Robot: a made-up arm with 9 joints.
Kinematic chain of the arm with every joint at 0, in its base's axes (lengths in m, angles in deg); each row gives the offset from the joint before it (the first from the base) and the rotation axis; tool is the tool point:
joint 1: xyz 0 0 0.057 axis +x
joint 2: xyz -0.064 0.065 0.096 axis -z
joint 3: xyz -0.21 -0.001 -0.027 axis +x
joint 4: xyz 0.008 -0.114 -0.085 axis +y
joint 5: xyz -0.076 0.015 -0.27 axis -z
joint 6: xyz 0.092 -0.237 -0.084 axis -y
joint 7: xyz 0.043 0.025 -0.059 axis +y
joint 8: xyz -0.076 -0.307 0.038 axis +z
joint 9: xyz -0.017 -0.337 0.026 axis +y
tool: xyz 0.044 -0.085 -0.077
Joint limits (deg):
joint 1: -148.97..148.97
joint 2: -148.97..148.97
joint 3: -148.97..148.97
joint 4: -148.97..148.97
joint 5: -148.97..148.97
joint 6: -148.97..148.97
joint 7: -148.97..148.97
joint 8: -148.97..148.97
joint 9: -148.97..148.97
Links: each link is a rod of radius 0.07 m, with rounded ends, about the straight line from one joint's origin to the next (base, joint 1, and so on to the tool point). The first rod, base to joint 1, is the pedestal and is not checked.
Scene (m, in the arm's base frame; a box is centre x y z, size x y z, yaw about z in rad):
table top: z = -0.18
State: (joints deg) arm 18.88 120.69 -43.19 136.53 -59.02 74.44 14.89 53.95 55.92
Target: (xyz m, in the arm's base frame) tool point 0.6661 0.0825 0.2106
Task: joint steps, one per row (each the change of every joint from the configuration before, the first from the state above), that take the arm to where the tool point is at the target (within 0.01 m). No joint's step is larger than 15 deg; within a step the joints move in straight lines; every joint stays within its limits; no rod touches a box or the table.
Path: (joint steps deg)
1: 3.88 1.98 11.74 3.11 -12.17 -4.67 3.78 11.29 -2.56
2: 3.89 1.98 11.75 3.11 -12.18 -4.68 3.79 11.28 -2.55
3: 3.88 1.98 11.74 3.11 -12.17 -4.67 3.78 11.29 -2.56
4: 3.88 1.98 11.74 3.11 -12.18 -4.68 3.78 11.29 -2.55

